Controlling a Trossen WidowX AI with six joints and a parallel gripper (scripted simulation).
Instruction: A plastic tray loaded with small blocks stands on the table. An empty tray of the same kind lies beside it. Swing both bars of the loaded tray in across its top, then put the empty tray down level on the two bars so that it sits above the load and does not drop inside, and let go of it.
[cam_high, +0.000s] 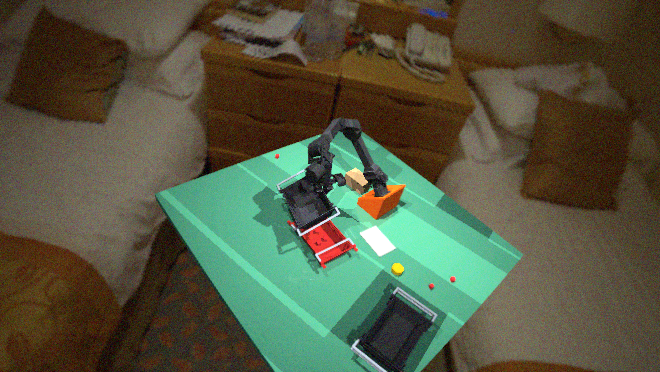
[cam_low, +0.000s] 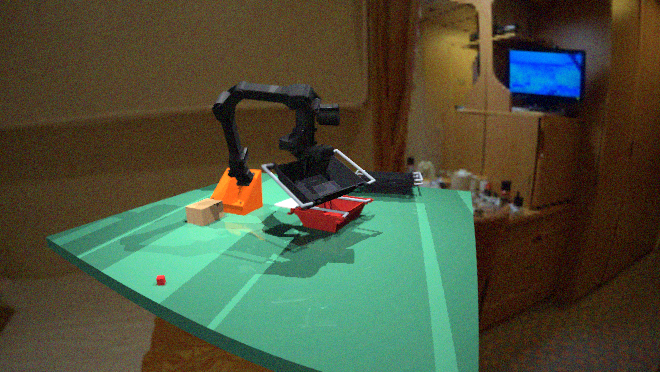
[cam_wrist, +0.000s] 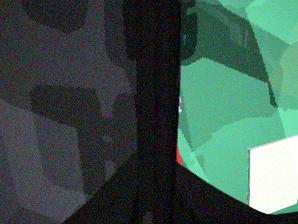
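My gripper tip is now 70 mm short of the black tray and 30 mm to the left of it. Round my gripper tip: tan block 370 mm behind, 140 mm below, 70 mm to the right; yellow disc 410 mm to the left, 160 mm below, 100 mm behind; white card 250 mm to the left, 170 mm below, 160 mm behind.
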